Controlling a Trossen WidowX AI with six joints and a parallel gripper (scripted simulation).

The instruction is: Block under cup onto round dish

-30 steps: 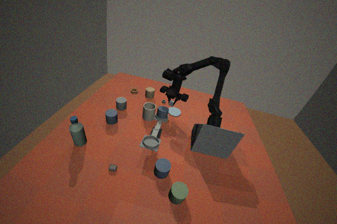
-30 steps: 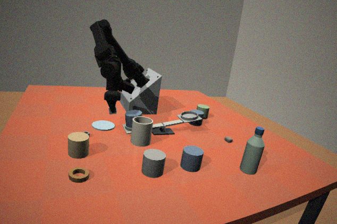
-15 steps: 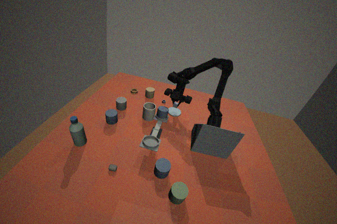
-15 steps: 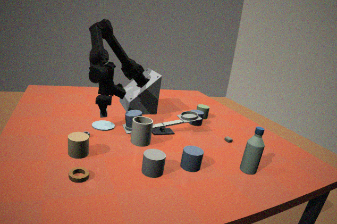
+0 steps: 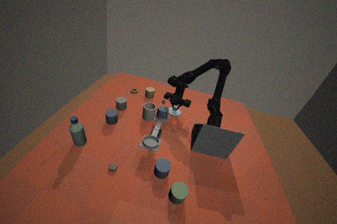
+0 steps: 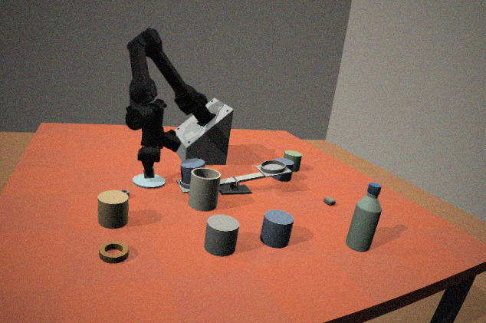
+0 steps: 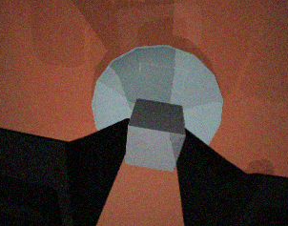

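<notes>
Right now the small grey block is 10 mm above my gripper tip. Also, from my gripper tip: beige open cup (170 mm ahead, 110 mm to the left, 10 mm above); then pale blue round dish (20 mm below); then tan cylinder (210 mm ahead, 130 mm to the right, 10 mm above).
</notes>
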